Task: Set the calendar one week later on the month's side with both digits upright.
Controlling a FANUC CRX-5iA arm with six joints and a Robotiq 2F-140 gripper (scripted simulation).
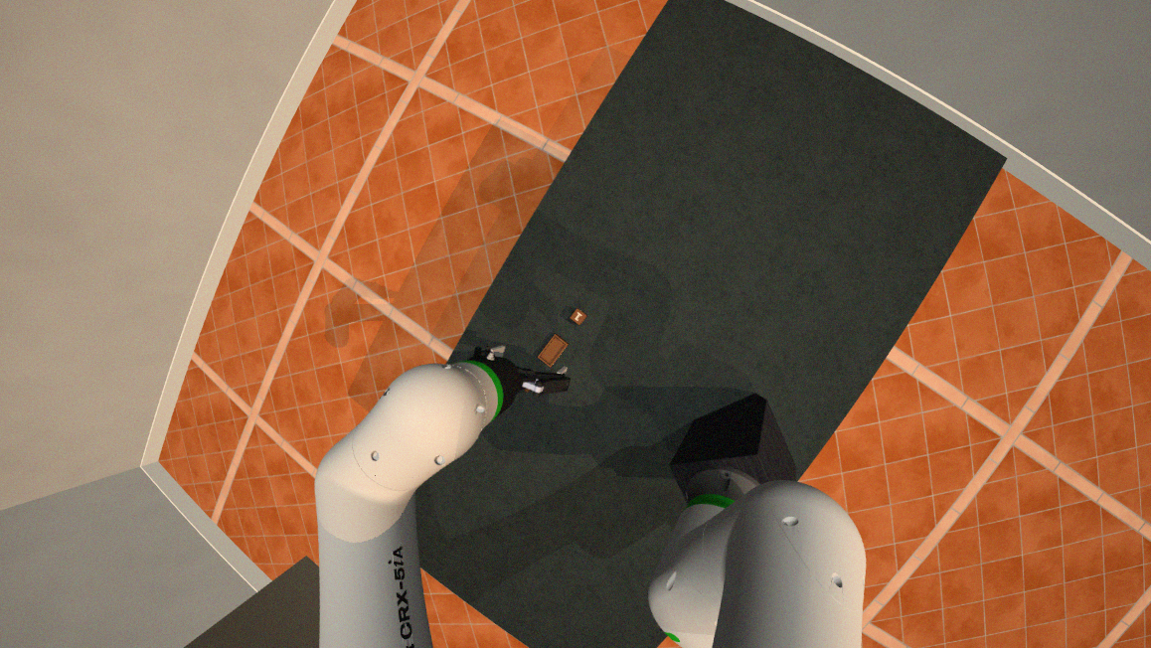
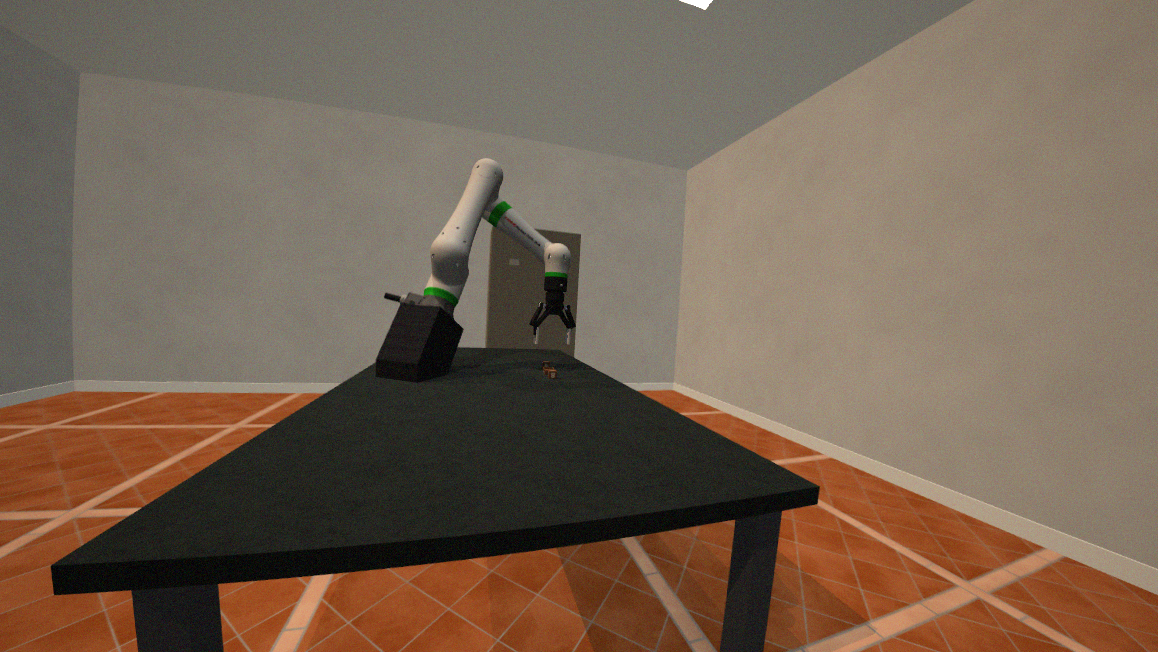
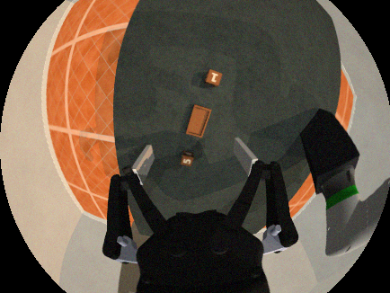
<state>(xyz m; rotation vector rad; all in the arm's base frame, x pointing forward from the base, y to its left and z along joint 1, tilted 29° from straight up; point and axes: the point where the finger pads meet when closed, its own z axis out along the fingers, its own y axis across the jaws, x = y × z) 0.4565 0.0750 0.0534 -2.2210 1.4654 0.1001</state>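
The brown cube is 110 mm below my hand, 80 mm to the left of it and 20 mm behind it. Round my hand: brown tray 110 mm below, 30 mm to the right, 10 mm behind.
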